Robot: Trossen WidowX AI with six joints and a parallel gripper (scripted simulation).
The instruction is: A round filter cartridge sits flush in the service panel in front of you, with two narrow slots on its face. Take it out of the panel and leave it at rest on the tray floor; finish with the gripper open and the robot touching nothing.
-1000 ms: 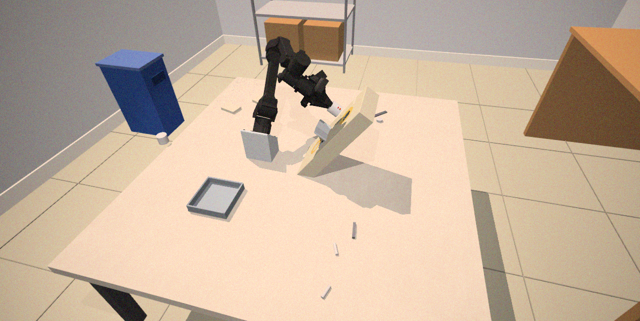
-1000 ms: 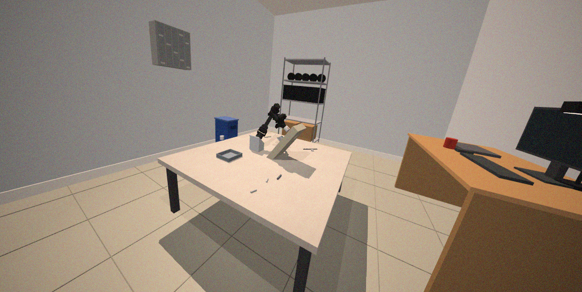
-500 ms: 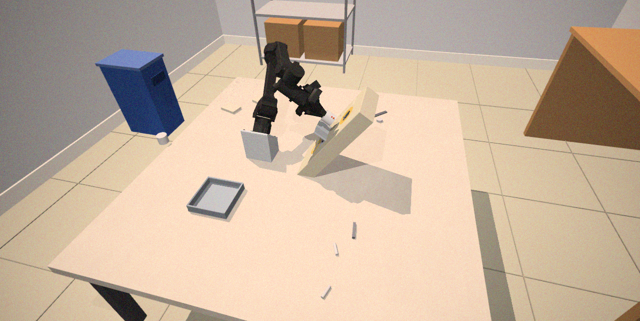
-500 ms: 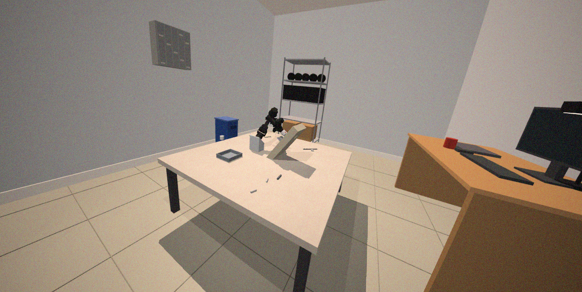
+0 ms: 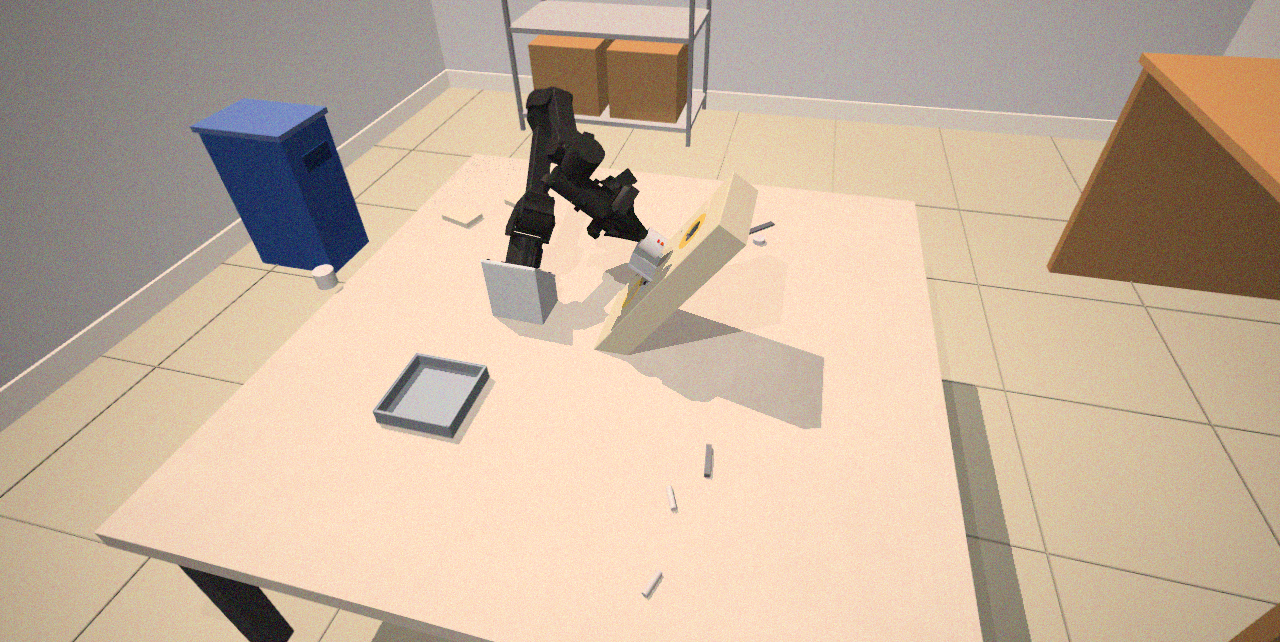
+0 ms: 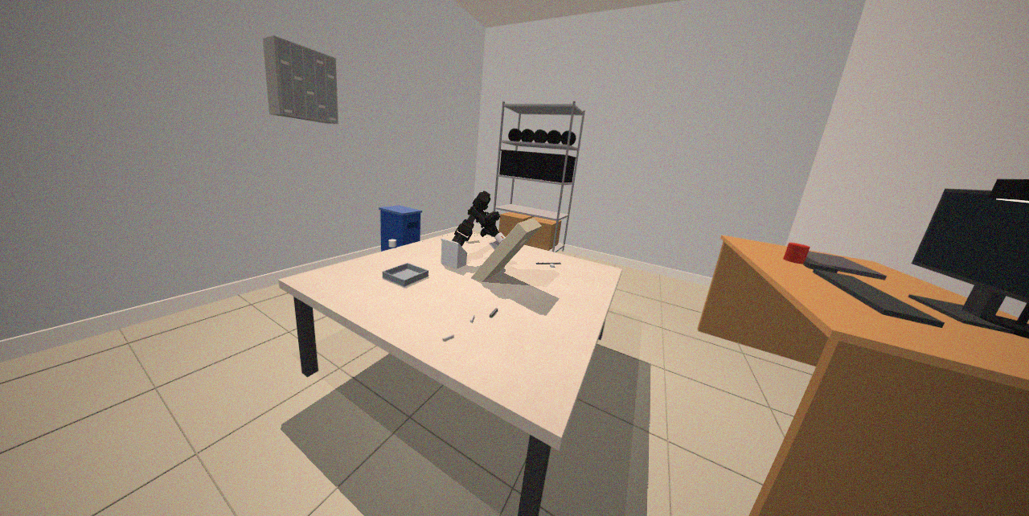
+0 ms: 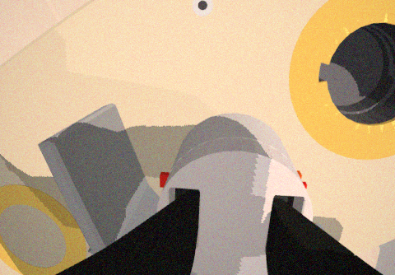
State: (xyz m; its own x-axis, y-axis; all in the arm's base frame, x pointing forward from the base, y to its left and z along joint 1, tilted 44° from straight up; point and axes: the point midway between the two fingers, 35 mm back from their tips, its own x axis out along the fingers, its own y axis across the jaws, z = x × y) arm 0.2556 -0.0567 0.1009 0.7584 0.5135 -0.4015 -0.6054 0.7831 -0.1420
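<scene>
My gripper tip is 20 mm above the round white filter cartridge and 10 mm short of it. Round my gripper tip: grey tray (320 mm to the right, 310 mm behind, 220 mm below); beige service panel (50 mm below, 50 mm ahead, 10 mm to the left).
</scene>
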